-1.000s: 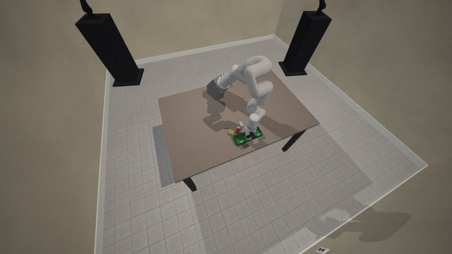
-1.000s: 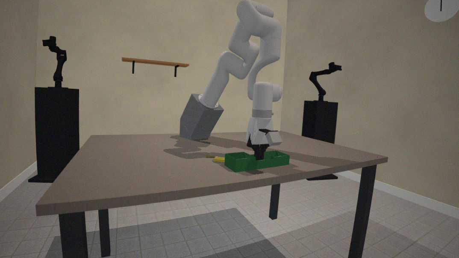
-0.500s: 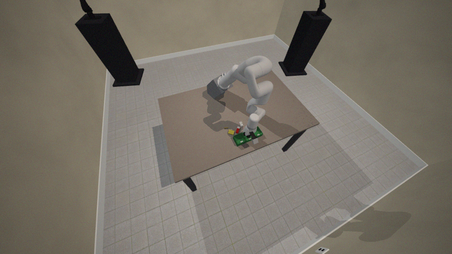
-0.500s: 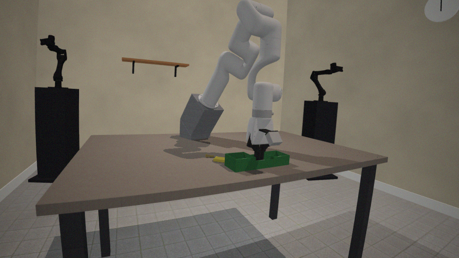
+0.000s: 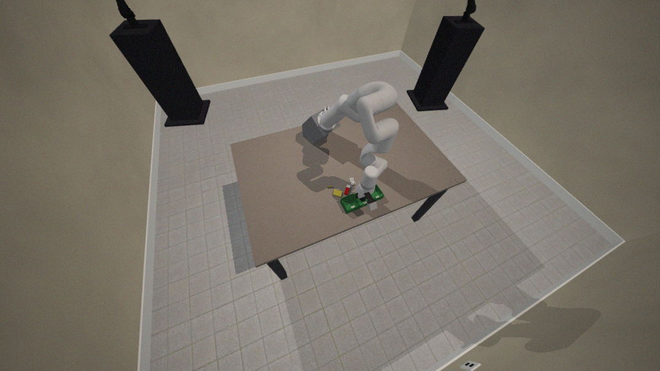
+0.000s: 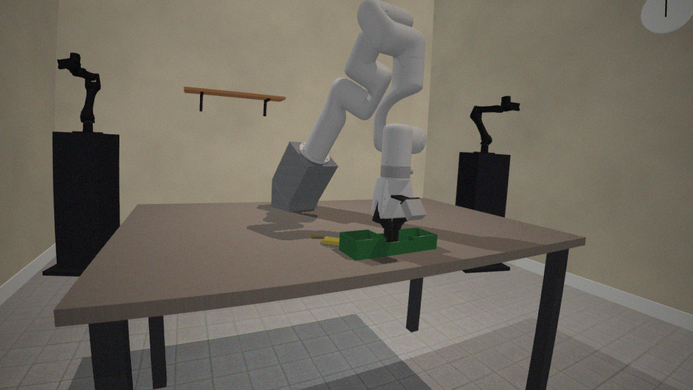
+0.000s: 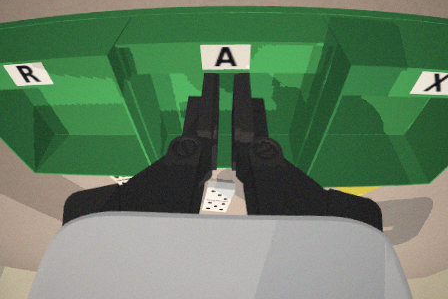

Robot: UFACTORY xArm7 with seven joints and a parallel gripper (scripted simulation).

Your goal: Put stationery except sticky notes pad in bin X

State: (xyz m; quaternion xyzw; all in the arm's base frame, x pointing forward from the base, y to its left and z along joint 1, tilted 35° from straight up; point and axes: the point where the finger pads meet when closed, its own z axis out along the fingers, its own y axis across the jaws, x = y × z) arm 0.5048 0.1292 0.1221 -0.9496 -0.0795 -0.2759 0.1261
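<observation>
Right now the green bin row is 1 cm below my hand. Round my hand: grey pencil sharpener (18 cm behind, 6 cm to the left, 3 cm below); yellow sticky-note pad (6 cm behind, 14 cm to the right, 3 cm below); red eraser (9 cm behind, 7 cm to the right, 3 cm below).
</observation>
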